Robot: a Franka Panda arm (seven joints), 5 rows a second.
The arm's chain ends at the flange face. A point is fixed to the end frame.
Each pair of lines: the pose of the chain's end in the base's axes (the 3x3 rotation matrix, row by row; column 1 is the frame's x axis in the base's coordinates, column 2 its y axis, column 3 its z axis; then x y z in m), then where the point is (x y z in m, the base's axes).
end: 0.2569 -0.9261 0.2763; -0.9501 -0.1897 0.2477; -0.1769 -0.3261 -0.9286; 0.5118 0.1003 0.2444
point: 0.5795 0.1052 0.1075
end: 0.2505 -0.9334 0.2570; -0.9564 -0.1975 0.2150; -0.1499 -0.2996 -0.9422; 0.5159 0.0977 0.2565
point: 0.5807 0.0977 0.1181
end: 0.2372 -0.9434 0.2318; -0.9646 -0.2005 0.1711; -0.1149 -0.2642 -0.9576; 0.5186 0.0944 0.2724
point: 0.5794 0.0877 0.1324
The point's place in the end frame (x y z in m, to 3 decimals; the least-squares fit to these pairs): 0.037 -0.019 0.147
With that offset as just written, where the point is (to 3 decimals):
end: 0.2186 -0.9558 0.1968; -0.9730 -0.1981 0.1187; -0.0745 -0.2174 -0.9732; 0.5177 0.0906 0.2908
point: 0.573 0.076 0.149
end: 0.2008 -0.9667 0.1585; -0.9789 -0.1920 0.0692; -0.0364 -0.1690 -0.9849; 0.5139 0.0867 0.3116
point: 0.563 0.064 0.169
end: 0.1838 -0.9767 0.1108; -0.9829 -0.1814 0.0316; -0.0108 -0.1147 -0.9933; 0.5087 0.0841 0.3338
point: 0.550 0.056 0.190
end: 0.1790 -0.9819 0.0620; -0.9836 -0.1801 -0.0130; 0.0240 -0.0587 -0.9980; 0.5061 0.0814 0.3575
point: 0.540 0.047 0.213
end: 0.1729 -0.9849 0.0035; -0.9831 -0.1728 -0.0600; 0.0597 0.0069 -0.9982; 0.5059 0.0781 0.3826
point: 0.532 0.036 0.238
